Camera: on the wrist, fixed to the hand. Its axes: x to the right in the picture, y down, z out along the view.
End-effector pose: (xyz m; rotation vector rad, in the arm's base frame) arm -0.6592 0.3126 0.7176 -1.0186 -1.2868 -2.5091
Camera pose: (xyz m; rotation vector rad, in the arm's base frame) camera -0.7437 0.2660 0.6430 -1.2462 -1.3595 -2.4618
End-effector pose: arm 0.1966 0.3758 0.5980 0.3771 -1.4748 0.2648
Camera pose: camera 0.3183 0.3684 0.5969 0.4306 -1.6366 0.2399
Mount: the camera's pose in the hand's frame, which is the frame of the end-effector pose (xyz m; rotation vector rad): 0.0095 -0.0553 -0.1083 0.0168 -0.1693 -0.0126
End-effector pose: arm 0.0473 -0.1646 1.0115 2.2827 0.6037 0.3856
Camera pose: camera -0.0091 -0.0625 1.0470 2.2980 0.5365 0.1792
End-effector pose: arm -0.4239 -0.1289 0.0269 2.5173 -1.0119 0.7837
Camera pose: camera -0.4191 -0.0442 0.1145 2.6377 -1.0451 0.5855
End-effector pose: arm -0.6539 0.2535 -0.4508 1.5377 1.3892 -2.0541
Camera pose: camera -0.6261 0.3702 -0.4290 1.3289 1.3254 -2.1523
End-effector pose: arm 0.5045 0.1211 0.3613 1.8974 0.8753 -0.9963
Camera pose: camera 0.4965 0.2421 0.3745 1.7934 0.7829 -1.1566
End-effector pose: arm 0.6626 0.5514 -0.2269 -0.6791 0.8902 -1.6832
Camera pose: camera 0.5439 0.5752 -0.2416 -0.8044 0.7526 -1.6161
